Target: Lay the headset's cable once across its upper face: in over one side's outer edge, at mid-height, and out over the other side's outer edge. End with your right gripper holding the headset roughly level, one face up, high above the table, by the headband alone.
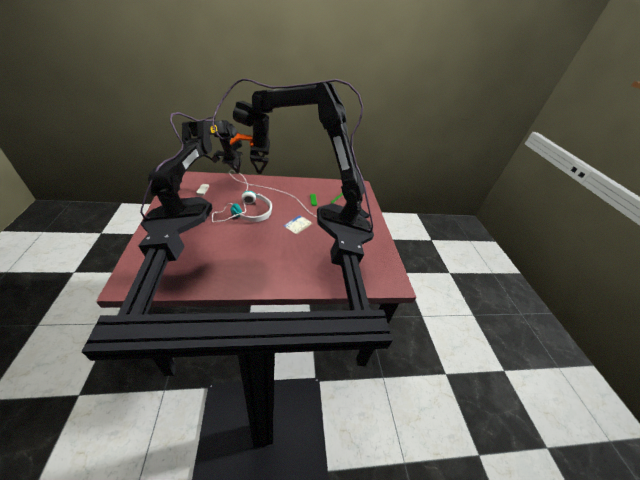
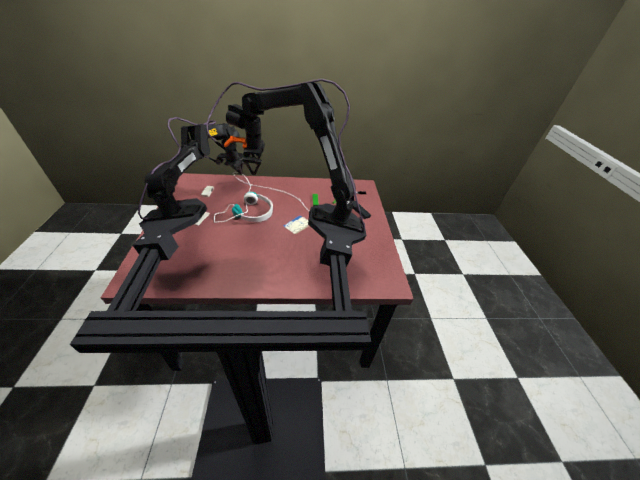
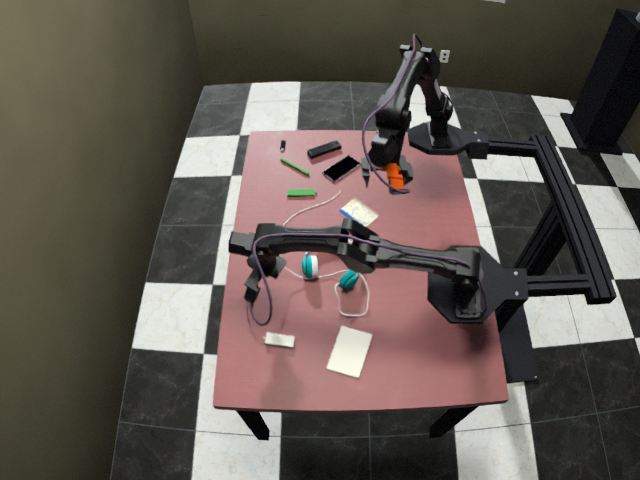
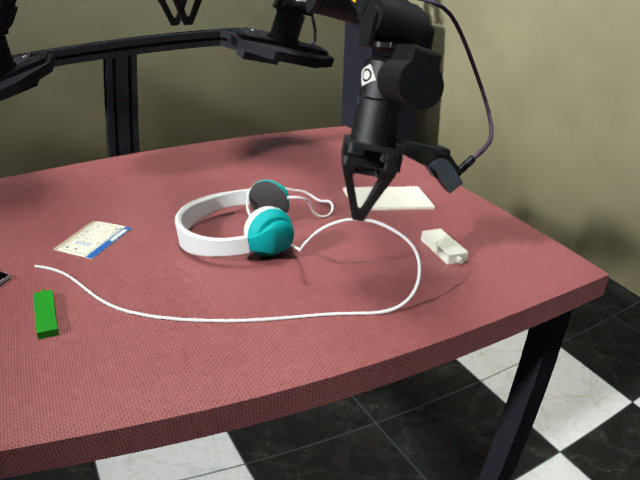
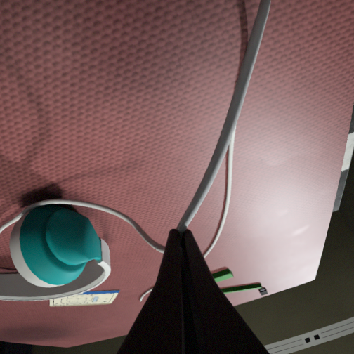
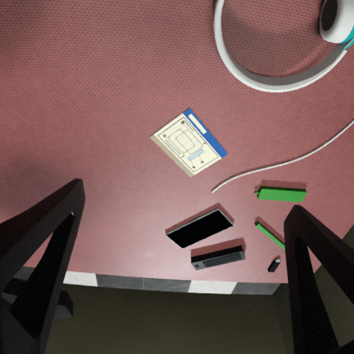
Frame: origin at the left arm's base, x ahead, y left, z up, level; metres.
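Seen in the pictures: left gripper, between the fingertips: [image 1: 238, 172] [image 2: 241, 174] [image 3: 267, 272] [image 4: 357, 219]; right gripper, between the fingertips: [image 1: 259, 166] [image 2: 255, 168] [image 3: 383, 187] [image 4: 181, 25]; left arm's base, origin of its link: [image 1: 176, 212] [image 2: 172, 213] [image 3: 467, 282] [image 4: 281, 44]; right arm's base, origin of its link: [image 1: 346, 221] [image 2: 338, 221] [image 3: 438, 135] [image 4: 3, 77].
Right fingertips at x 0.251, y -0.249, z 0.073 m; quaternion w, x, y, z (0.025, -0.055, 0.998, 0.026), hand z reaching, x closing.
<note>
Offsets run from my right fingertips to a thing's top centre. "*": to the spot under its first point.
The headset's white headband @(* dz -0.303, dx +0.208, dy +0.010 m) [image 4: 211, 246] [image 6: 270, 86] lies on the table, with a near teal cup @(dz -0.261, dx +0.205, dy +0.095 m) [image 4: 271, 232] [image 5: 60, 245] [image 3: 310, 266] and a far teal cup @(dz -0.272, dx +0.063, dy +0.136 m) [image 3: 348, 280] standing on edge. My left gripper [image 4: 359, 217] [image 5: 178, 236] is shut on the white cable @(* dz -0.275, dx +0.383, dy +0.238 m) [image 4: 417, 263] [image 5: 214, 164] [image 6: 300, 159], raised above the table beyond the near cup. From there the cable arcs down, and its free end lies near the green box. A thin cable loop @(* dz -0.322, dx +0.049, dy +0.248 m) [image 3: 353, 314] lies beside the far cup. My right gripper [image 6: 188, 201] is open and empty, high above the table.
A printed card @(dz -0.332, dx +0.061, dy -0.173 m) [image 4: 93, 239] [image 6: 189, 142], green box @(dz -0.324, dx +0.279, dy -0.244 m) [image 4: 45, 314] [image 6: 282, 194], phone @(dz -0.325, dx +0.142, dy -0.394 m) [image 3: 341, 168] [image 6: 200, 228], black bar @(dz -0.313, dx +0.223, dy -0.493 m) [image 3: 324, 149], green stick @(dz -0.324, dx +0.330, dy -0.383 m) [image 3: 294, 166] and small black stick @(dz -0.325, dx +0.399, dy -0.504 m) [image 3: 282, 145] lie off the headband side. A white pad @(dz -0.329, dx +0.049, dy +0.368 m) [image 3: 349, 351] and white box @(dz -0.318, dx +0.268, dy +0.358 m) [image 3: 279, 339] lie beyond the cups.
</note>
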